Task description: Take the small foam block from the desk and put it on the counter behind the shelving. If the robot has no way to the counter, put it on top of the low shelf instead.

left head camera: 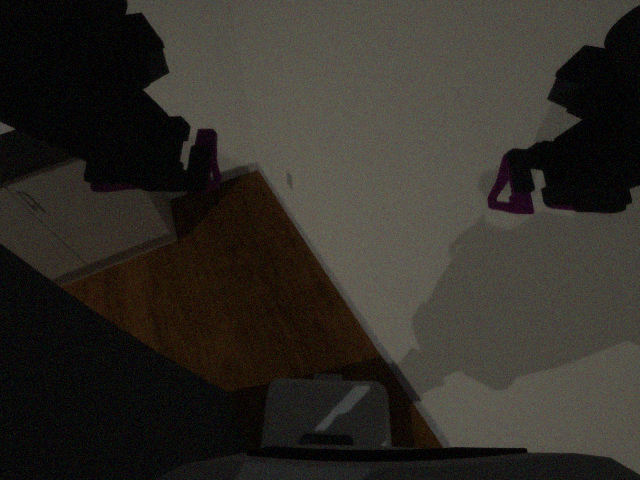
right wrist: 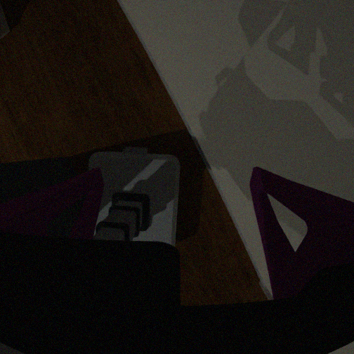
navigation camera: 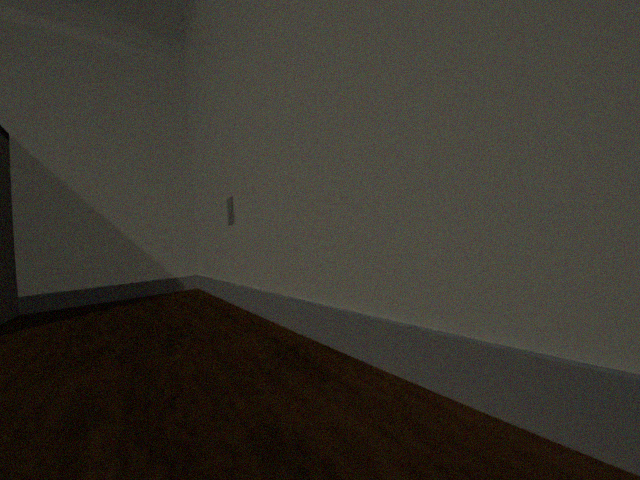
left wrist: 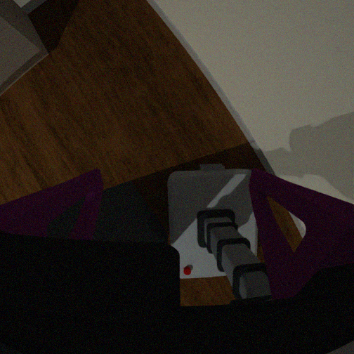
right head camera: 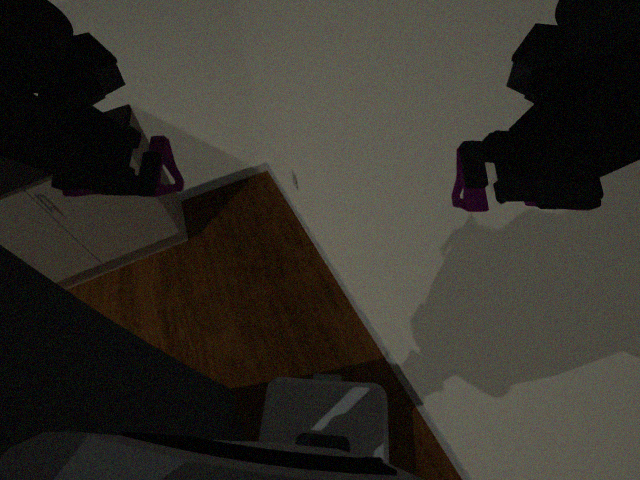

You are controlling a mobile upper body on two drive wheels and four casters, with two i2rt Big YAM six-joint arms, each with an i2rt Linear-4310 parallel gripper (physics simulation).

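Places are measured from the left arm's base along level axes (x ahead, y left, z up), in millimetres.
Pixels of known places: left gripper, between the fingertips: (left head camera: 184, 182) (right head camera: 152, 185); right gripper, between the fingertips: (left head camera: 520, 203) (right head camera: 490, 200).
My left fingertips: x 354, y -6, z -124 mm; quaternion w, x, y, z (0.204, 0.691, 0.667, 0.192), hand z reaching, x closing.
Behind a point stands the place of what it marks.
The foam block, the desk and the low shelf's top do not show. A pale cabinet (left head camera: 93, 222) {x 1022, y 1210, z -958 mm} (right head camera: 108, 222) {x 1028, y 1198, z -956 mm} with doors, handles and a dark top stands at the left, possibly the counter. A large dark panel (left head camera: 103, 372) {x 161, y 223, z -417 mm} (right head camera: 103, 372) {x 151, y 217, z -444 mm}, seemingly the shelving's side, fills the lower left of both head views. My left gripper (left head camera: 160, 188) (right head camera: 124, 192) (left wrist: 175, 176) is open and empty, and overlaps the cabinet in the head views. My right gripper (left head camera: 540, 206) (right head camera: 502, 205) {x 346, y -447, z -133 mm} (right wrist: 176, 175) is open and empty in front of the pale wall.
A pale wall (left head camera: 361, 129) {x 904, y -297, z -334 mm} (navigation camera: 413, 180) {x 726, y -404, z -1093 mm} with a baseboard (navigation camera: 361, 335) {x 832, y -324, z -1359 mm} runs along the right and meets another wall in a corner. Wooden floor (left head camera: 248, 289) {x 885, y 287, z -1410 mm} (navigation camera: 206, 387) {x 803, y -41, z -1410 mm} lies between wall, cabinet and dark panel. My grey base (left head camera: 325, 408) {x 203, y -217, z -1151 mm} (left wrist: 215, 190) is close to the wall. A cabinet edge (navigation camera: 7, 232) {x 1642, y 1150, z -1005 mm} shows at far left in the navigation view.
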